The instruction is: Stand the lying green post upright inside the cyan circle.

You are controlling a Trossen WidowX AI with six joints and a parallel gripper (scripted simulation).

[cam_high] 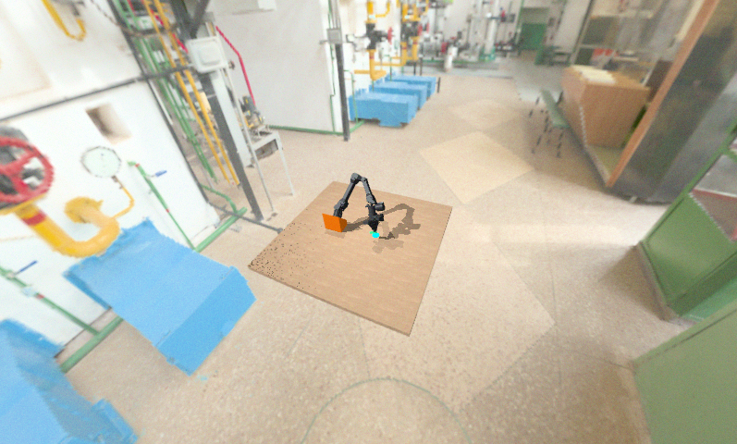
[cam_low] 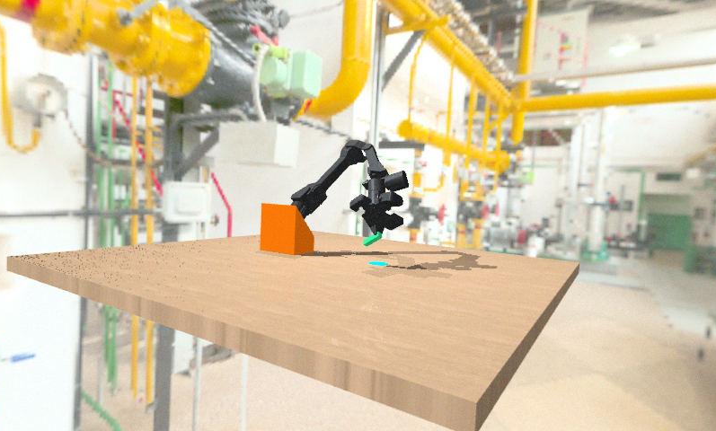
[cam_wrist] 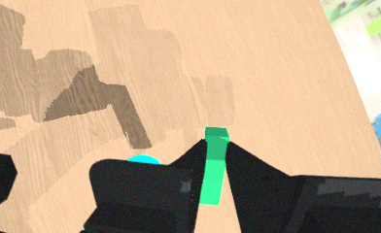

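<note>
Right now the cyan circle is 90 mm below my gripper tip, 60 mm to the left of it and 20 mm behind it. The rest, counted from my gripper tip: green post: 20 mm behind, 10 mm below.
</note>
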